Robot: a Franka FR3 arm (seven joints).
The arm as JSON. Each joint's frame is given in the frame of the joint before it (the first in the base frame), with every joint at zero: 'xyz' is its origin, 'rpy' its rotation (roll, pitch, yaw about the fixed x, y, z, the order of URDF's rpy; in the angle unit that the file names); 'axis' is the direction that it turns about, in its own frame. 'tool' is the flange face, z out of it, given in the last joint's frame.
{
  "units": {
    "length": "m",
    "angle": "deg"
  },
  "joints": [
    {
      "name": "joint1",
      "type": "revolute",
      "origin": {
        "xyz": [
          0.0,
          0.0,
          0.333
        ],
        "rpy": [
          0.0,
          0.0,
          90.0
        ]
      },
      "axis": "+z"
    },
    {
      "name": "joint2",
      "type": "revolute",
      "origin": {
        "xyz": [
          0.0,
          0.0,
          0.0
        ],
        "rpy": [
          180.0,
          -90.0,
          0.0
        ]
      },
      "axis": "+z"
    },
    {
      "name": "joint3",
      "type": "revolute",
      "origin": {
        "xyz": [
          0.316,
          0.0,
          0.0
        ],
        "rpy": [
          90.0,
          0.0,
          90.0
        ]
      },
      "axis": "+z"
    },
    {
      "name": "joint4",
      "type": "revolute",
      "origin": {
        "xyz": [
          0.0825,
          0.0,
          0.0
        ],
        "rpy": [
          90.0,
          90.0,
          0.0
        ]
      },
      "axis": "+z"
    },
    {
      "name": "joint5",
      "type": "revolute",
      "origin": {
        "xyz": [
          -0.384,
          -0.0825,
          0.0
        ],
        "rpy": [
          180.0,
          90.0,
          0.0
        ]
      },
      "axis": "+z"
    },
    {
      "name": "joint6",
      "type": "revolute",
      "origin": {
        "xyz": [
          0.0,
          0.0,
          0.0
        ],
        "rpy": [
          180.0,
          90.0,
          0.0
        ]
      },
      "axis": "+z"
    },
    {
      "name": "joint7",
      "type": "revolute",
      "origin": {
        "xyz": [
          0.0,
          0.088,
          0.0
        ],
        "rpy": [
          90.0,
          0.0,
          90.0
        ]
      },
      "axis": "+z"
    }
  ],
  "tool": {
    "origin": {
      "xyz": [
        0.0,
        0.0,
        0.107
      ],
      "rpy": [
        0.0,
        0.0,
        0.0
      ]
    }
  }
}
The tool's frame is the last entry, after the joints.
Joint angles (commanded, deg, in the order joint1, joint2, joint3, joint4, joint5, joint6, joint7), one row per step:
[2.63, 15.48, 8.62, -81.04, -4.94, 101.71, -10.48]
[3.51, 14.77, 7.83, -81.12, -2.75, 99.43, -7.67]
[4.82, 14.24, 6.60, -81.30, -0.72, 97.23, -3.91]
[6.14, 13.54, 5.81, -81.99, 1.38, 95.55, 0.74]
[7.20, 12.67, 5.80, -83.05, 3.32, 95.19, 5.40]
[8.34, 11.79, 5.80, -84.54, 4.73, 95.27, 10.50]
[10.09, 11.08, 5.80, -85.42, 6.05, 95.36, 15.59]
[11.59, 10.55, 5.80, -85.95, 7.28, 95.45, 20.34]
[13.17, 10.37, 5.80, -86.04, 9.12, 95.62, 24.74]
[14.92, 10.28, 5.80, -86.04, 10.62, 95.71, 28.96]
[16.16, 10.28, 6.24, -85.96, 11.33, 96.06, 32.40]
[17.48, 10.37, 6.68, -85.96, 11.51, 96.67, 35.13]
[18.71, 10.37, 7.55, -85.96, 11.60, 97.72, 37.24]
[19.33, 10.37, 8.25, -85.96, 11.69, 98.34, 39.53]
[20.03, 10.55, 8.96, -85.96, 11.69, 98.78, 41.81]
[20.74, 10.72, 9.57, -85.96, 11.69, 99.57, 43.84]
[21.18, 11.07, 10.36, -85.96, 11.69, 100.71, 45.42]
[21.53, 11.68, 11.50, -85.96, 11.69, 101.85, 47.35]
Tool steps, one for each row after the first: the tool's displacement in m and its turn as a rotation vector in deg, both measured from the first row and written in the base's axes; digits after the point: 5 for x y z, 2 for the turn. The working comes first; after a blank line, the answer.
Tool pose at each row, in the base's axes (x y z in m, rotation vector in deg; the steps are taken from these numbers as rounded here):
[0.64272, 0.10749, 0.55702, 173.95, 33.96, 8.32]
[0.63503, 0.11191, 0.56012, 176.81, 29.67, 5.79]
[0.62791, 0.11676, 0.56057, -177.40, -23.64, -2.69]
[0.61941, 0.12620, 0.55980, -176.47, -16.86, 0.33]
[0.61101, 0.14018, 0.56014, -175.21, -10.95, 1.82]
[0.60253, 0.15402, 0.55762, -174.36, -4.65, 3.40]
[0.59332, 0.17392, 0.55832, -173.37, 0.64, 4.51]
[0.58546, 0.19090, 0.56000, -172.29, 5.71, 5.47]
[0.57853, 0.20980, 0.56193, -170.46, 10.14, 6.65]
[0.57083, 0.22968, 0.56351, -168.95, 13.95, 7.98]
[0.56429, 0.24720, 0.56505, -168.03, 16.64, 8.58]
[0.55792, 0.26468, 0.56518, -167.61, 18.19, 8.71]
[0.54998, 0.28483, 0.56706, -167.09, 18.35, 8.13]
[0.54456, 0.29725, 0.56827, -166.57, 19.86, 8.05]
[0.53880, 0.31044, 0.56726, -166.29, 21.23, 8.40]
[0.53376, 0.32292, 0.56690, -165.83, 22.40, 8.27]
[0.53031, 0.33476, 0.56527, -165.23, 23.12, 7.92]
[0.52612, 0.34898, 0.56104, -164.65, 24.03, 8.11]

[-0.00769, 0.00442, 0.00310, 1.74, 1.98, -2.98]
[-0.01481, 0.00927, 0.00355, 3.16, 4.17, -6.82]
[-0.02331, 0.01871, 0.00278, 4.69, 6.34, -11.05]
[-0.03171, 0.03269, 0.00312, 6.38, 7.56, -14.74]
[-0.04019, 0.04653, 0.00060, 7.48, 8.73, -18.81]
[-0.04940, 0.06643, 0.00130, 8.52, 9.60, -22.24]
[-0.05726, 0.08341, 0.00298, 9.52, 10.38, -25.57]
[-0.06419, 0.10231, 0.00491, 11.09, 11.44, -28.50]
[-0.07189, 0.12219, 0.00649, 12.23, 12.54, -31.07]
[-0.07843, 0.13971, 0.00803, 12.89, 13.06, -32.91]
[-0.08480, 0.15719, 0.00816, 13.18, 13.19, -33.96]
[-0.09274, 0.17734, 0.01004, 13.79, 12.91, -34.07]
[-0.09816, 0.18976, 0.01125, 14.20, 12.91, -35.10]
[-0.10392, 0.20295, 0.01024, 14.31, 13.16, -36.05]
[-0.10896, 0.21543, 0.00988, 14.68, 13.12, -36.86]
[-0.11241, 0.22727, 0.00825, 15.27, 12.99, -37.36]
[-0.11660, 0.24149, 0.00402, 15.71, 13.21, -38.00]

